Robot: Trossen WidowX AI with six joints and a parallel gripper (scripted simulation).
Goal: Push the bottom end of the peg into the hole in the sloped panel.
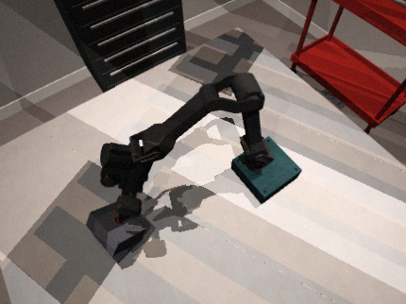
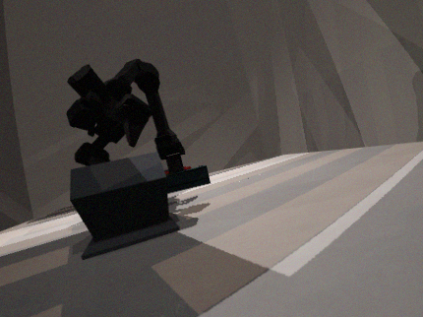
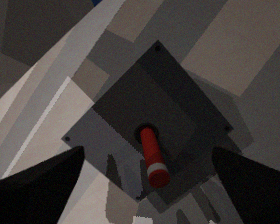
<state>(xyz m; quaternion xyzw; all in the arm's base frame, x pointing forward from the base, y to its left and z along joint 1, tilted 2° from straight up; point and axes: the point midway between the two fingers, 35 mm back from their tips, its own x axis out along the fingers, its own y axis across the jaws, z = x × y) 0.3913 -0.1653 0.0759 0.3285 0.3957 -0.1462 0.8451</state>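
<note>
My gripper tip is 2 cm above the red peg. Round my gripper tip: grey sloped panel (6 cm below, 4 cm ahead, 1 cm to the left).
</note>
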